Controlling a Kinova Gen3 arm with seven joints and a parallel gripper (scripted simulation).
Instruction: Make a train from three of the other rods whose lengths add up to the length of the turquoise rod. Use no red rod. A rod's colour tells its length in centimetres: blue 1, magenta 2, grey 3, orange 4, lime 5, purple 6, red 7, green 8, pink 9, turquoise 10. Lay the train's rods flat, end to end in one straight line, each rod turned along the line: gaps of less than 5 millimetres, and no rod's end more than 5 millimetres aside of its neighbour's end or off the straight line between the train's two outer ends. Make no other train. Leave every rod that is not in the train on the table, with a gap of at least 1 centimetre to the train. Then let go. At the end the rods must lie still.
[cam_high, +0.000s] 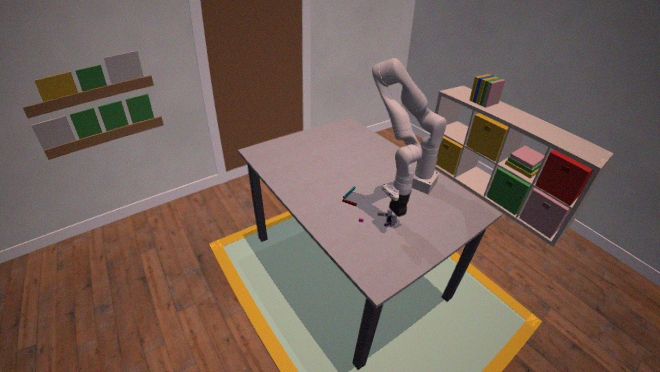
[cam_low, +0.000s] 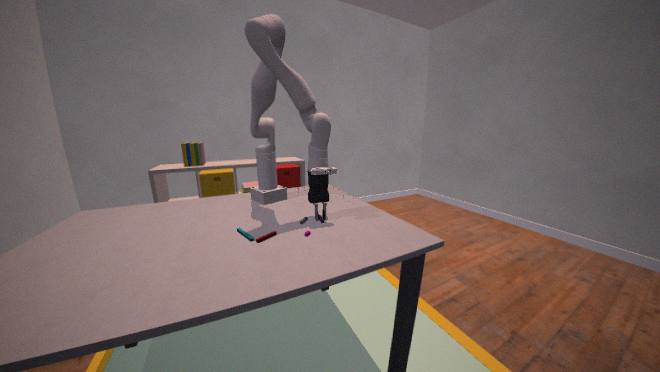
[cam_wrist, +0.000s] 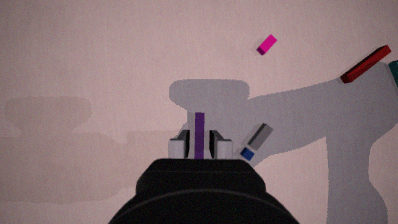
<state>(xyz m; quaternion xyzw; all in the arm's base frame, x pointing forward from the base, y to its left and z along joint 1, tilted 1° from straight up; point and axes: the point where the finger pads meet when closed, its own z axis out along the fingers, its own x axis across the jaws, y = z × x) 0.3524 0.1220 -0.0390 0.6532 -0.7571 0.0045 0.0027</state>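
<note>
Now: hand 10 mm above the purple rod. Also, from my hand: grey rod 70 mm to the right, 10 mm below, 10 mm behind; then blue rod 50 mm to the right, 20 mm behind, 10 mm below; then magenta rod 100 mm ahead, 90 mm to the right, 10 mm below.
</note>
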